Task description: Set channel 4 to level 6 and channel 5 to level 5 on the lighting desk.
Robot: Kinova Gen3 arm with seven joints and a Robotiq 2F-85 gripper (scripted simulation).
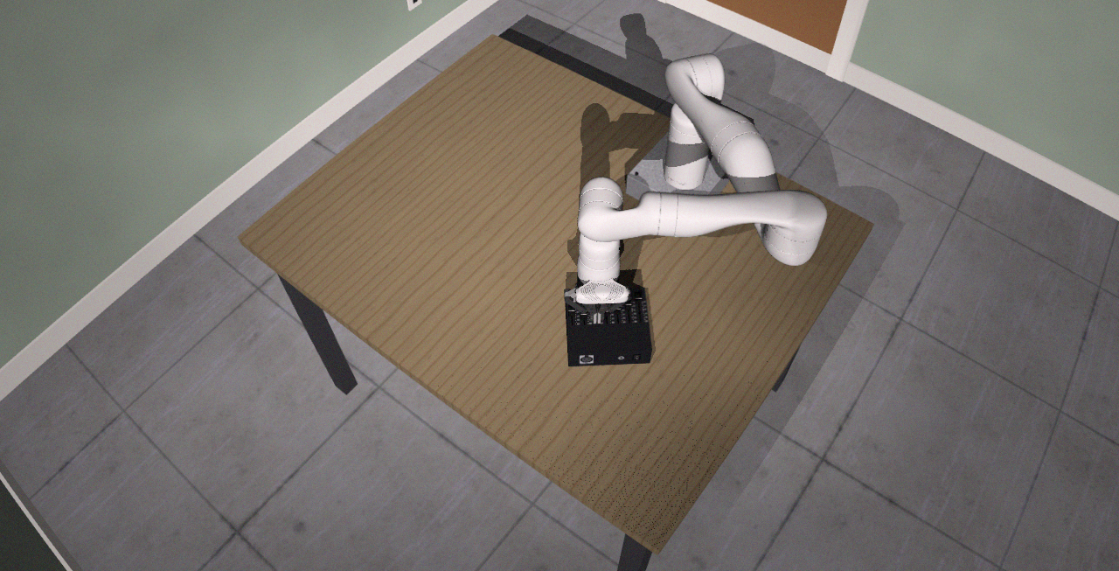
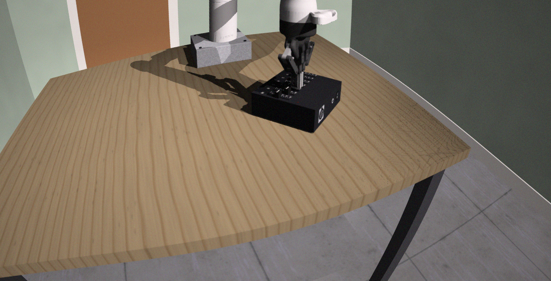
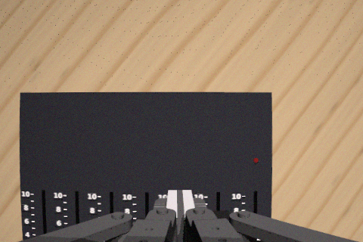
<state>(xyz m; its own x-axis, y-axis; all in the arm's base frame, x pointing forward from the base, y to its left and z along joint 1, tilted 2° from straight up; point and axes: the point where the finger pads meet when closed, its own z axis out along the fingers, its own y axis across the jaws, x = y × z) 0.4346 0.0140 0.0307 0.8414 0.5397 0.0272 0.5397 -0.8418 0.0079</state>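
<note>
The channel 5 fader cap lies 10 mm to the right of my hand, 10 mm below it and 10 mm behind it. The rest, counted from my hand: channel 4 fader cap (20 mm behind, 10 mm to the left, 10 mm below).
</note>
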